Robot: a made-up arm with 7 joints. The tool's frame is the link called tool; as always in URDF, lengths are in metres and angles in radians.
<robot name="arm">
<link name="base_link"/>
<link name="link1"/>
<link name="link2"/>
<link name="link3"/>
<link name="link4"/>
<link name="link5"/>
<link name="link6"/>
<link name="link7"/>
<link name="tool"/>
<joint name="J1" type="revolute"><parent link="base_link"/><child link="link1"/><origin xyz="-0.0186 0.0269 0.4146" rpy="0 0 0"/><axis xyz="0 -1 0"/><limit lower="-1.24" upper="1.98"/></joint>
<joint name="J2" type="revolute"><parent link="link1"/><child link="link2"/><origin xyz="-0.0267 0.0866 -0.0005" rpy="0 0 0"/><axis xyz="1 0 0"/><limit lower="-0.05" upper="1.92"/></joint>
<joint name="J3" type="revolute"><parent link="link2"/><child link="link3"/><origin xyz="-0.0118 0.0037 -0.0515" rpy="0 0 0"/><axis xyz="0 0 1"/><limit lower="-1.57" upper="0.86"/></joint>
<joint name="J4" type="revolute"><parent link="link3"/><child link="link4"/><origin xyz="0.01 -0.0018 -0.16" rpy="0 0 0"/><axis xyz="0 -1 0"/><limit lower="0" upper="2.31"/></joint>
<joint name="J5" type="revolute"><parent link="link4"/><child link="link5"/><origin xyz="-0.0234 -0.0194 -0.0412" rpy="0 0 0"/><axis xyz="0 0 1"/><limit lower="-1.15" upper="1.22"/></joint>
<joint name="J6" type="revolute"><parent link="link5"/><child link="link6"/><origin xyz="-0.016 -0.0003 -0.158" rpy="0 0 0"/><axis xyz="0 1 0"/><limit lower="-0.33" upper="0.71"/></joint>
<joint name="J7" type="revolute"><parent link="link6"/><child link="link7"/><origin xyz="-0.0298 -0.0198 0.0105" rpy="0 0 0"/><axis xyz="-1 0 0"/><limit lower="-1.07" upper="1.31"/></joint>
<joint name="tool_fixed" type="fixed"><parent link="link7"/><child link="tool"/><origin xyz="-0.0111 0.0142 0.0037" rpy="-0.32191 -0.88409 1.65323"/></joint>
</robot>
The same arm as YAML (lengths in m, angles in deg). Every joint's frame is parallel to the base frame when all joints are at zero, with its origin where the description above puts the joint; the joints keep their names.
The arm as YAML. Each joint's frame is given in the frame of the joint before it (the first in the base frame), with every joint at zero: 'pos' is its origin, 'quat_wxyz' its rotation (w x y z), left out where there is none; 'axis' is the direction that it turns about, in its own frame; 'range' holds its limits. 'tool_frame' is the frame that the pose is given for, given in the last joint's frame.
length_unit: m
angle_unit: deg
joints:
  - joint: J1
    pos: [-0.0186, 0.0269, 0.4146]
    axis: [0.0, -1.0, 0.0]
    range: [-71.05, 113.45]
  - joint: J2
    pos: [-0.0267, 0.0866, -0.0005]
    axis: [1.0, 0.0, 0.0]
    range: [-2.86, 110.01]
  - joint: J3
    pos: [-0.0118, 0.0037, -0.0515]
    axis: [0.0, 0.0, 1.0]
    range: [-89.95, 49.27]
  - joint: J4
    pos: [0.01, -0.0018, -0.16]
    axis: [0.0, -1.0, 0.0]
    range: [0.0, 132.35]
  - joint: J5
    pos: [-0.0234, -0.0194, -0.0412]
    axis: [0.0, 0.0, 1.0]
    range: [-65.89, 69.9]
  - joint: J6
    pos: [-0.016, -0.0003, -0.158]
    axis: [0.0, 1.0, 0.0]
    range: [-18.91, 40.68]
  - joint: J7
    pos: [-0.0298, -0.0198, 0.0105]
    axis: [-1.0, 0.0, 0.0]
    range: [-61.31, 75.06]
tool_frame:
  pos: [-0.0111, 0.0142, 0.0037]
  quat_wxyz: [0.654781, 0.212511, -0.392588, 0.609898]

